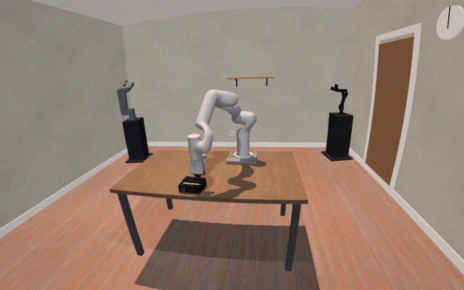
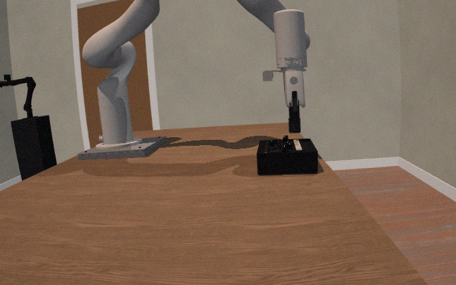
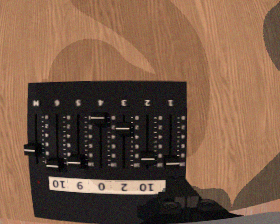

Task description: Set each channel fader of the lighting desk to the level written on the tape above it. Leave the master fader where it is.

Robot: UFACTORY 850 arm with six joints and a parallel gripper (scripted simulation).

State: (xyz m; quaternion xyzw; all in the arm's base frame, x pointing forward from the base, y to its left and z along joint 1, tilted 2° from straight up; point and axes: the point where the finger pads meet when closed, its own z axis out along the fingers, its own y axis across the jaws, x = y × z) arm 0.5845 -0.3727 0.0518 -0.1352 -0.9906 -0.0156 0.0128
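The master fader lies 70 mm behind my hand, 120 mm to the right of it and 30 mm below it.
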